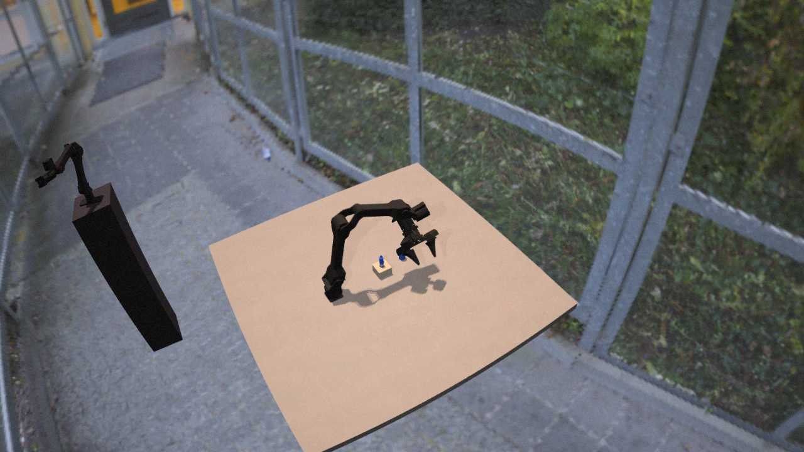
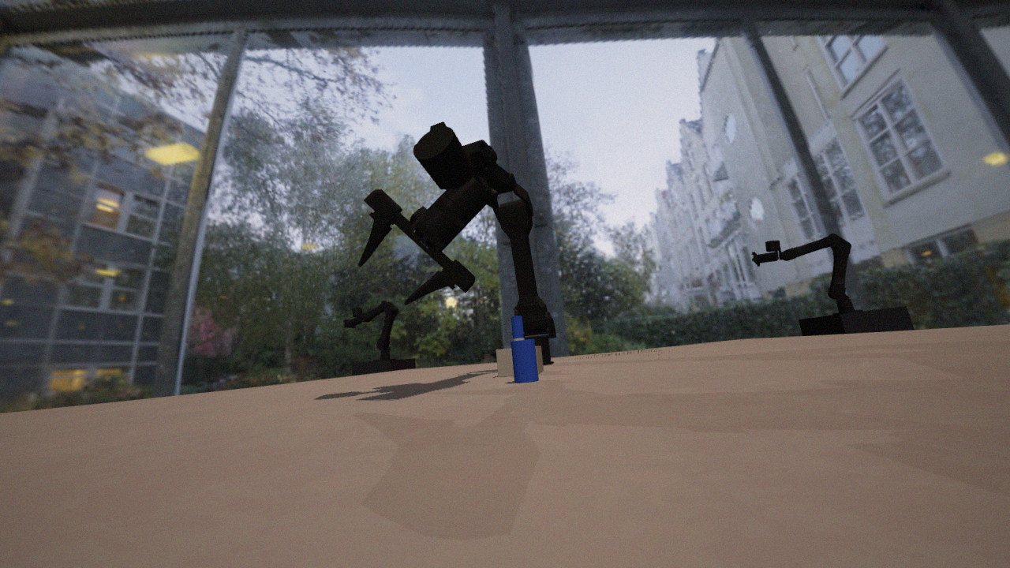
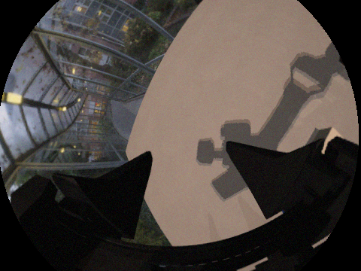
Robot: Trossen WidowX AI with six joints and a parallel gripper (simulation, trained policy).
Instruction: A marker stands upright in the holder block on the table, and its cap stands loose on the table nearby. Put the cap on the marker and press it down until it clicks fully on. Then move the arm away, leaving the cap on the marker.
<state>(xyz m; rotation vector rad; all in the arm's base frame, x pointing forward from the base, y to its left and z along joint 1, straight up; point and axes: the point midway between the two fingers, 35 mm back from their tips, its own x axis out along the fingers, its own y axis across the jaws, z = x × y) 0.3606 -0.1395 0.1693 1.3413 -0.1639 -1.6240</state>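
Right now the blue cap is 200 mm to the left of my gripper tip and 120 mm below it. From my gripper tip the other things lie so: holder block 120 mm behind, 170 mm to the left, 130 mm below.
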